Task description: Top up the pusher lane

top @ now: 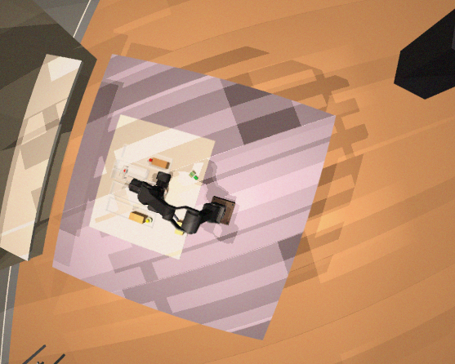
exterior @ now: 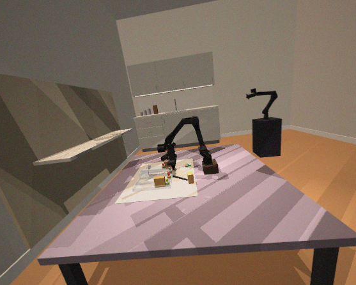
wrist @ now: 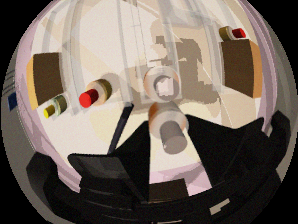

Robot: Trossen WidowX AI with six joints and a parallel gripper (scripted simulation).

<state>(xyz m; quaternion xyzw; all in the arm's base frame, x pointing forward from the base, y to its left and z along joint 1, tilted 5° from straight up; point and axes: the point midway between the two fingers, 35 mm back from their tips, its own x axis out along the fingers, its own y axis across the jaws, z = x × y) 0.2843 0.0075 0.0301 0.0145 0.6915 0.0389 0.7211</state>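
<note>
My gripper tip is 180 mm short of the clear rack, 20 mm to the left of it and 30 mm above it.
</note>
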